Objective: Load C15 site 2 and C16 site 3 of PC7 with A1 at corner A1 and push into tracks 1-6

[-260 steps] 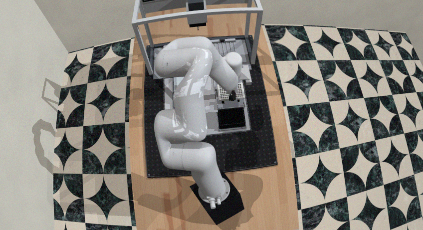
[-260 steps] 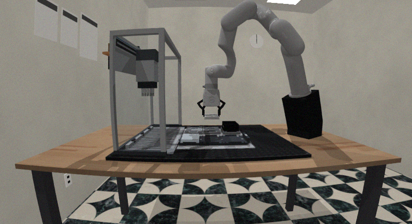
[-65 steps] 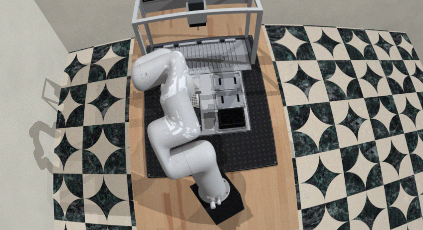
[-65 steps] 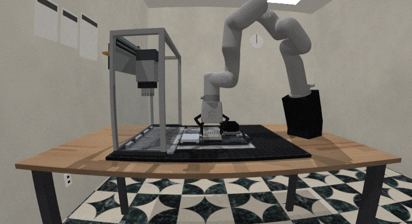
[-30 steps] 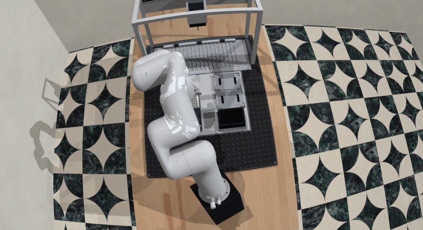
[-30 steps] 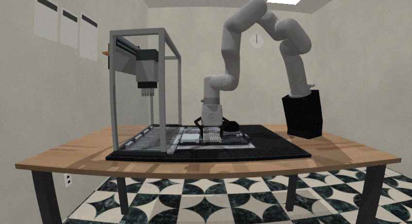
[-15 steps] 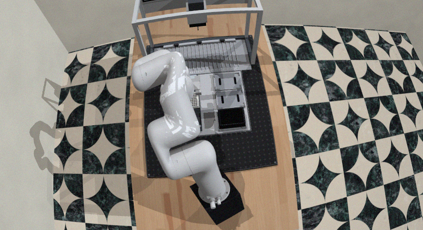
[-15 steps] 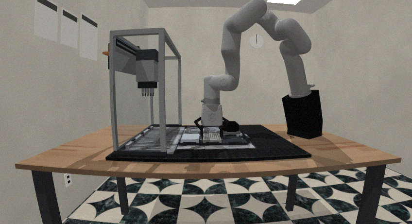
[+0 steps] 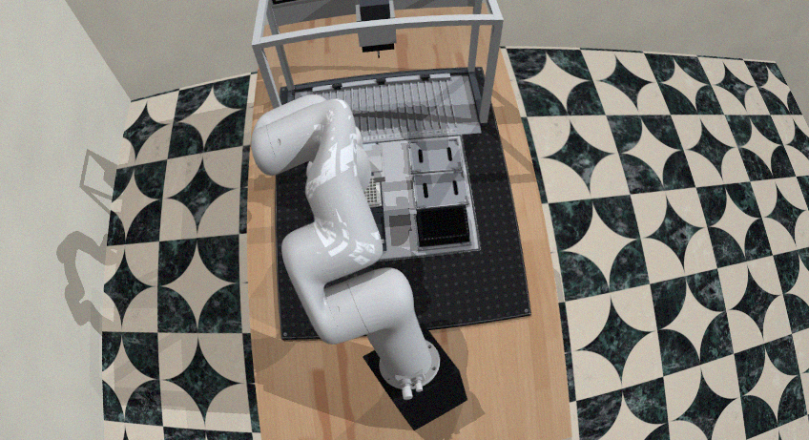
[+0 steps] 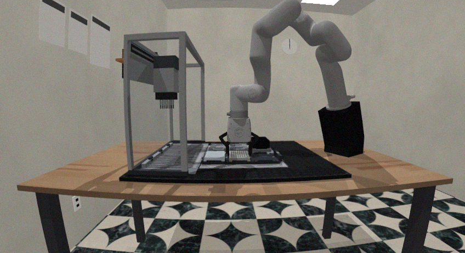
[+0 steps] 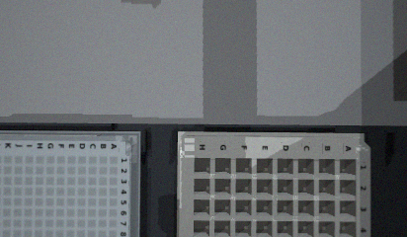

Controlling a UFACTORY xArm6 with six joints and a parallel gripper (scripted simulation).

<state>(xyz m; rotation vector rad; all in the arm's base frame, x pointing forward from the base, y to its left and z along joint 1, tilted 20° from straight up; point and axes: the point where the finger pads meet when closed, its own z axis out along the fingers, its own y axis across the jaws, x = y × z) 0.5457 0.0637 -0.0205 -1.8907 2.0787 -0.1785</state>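
Right now the 96-well plate C15 is 10 mm below my hand. Also, from my hand: grey apron: 90 mm to the right, 30 mm below, 20 mm behind; plate carrier PC7: 10 mm below, 10 mm behind; nest S2: 220 mm to the right, 20 mm below, 20 mm behind.
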